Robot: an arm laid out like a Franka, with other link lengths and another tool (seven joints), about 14 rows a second.
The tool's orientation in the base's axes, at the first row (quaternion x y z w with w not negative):
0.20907 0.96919 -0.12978 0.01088
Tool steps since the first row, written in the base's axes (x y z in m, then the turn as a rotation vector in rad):
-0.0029 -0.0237 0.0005 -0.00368 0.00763 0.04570
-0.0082 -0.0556 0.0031 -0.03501 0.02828 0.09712
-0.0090 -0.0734 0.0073 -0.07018 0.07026 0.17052
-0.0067 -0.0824 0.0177 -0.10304 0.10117 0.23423
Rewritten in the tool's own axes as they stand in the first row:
-0.0069 -0.0221 0.0057 0.00298 -0.00608 -0.04598
-0.0151 -0.0530 0.0115 0.03600 -0.01342 -0.09991
-0.0219 -0.0700 0.0120 0.07945 -0.00901 -0.18040
-0.0284 -0.0795 0.0042 0.11707 -0.01099 -0.24878

